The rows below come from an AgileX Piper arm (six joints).
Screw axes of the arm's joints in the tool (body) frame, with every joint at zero. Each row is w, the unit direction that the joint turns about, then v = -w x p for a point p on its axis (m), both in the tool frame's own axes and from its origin. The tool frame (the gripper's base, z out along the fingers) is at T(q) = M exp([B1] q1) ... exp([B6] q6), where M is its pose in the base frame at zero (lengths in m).
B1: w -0.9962 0 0.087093 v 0 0.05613 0
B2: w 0 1 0 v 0.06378 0 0.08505
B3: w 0 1 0 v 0.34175 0 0.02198
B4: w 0 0 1 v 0 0 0
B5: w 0 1 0 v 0.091 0 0
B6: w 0 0 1 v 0 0 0
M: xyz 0.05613 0 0.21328 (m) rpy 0 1.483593 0 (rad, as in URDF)
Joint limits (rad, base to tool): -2.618..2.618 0..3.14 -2.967..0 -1.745..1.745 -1.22..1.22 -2.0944..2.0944
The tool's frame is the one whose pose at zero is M.
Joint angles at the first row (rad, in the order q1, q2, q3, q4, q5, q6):
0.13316, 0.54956, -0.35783, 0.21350, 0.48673, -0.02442
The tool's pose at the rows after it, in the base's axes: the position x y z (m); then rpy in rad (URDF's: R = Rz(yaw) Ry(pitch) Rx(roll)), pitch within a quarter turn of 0, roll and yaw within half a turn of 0:
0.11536 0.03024 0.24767 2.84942 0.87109 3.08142
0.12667 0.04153 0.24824 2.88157 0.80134 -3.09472
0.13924 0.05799 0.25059 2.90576 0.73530 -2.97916
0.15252 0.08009 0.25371 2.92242 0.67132 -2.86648
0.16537 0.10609 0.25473 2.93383 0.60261 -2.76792
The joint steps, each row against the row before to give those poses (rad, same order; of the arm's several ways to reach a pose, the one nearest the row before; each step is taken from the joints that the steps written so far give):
0.03637, 0.09246, -0.03300, 0.01843, 0.03054, -0.02992
0.06132, 0.09457, -0.04407, 0.01371, 0.02632, -0.02837
0.08418, 0.10418, -0.05964, 0.00129, 0.02587, -0.01251
0.09917, 0.11348, -0.07503, -0.01104, 0.02634, 0.00856
0.09665, 0.12037, -0.08299, -0.01475, 0.03008, 0.02028

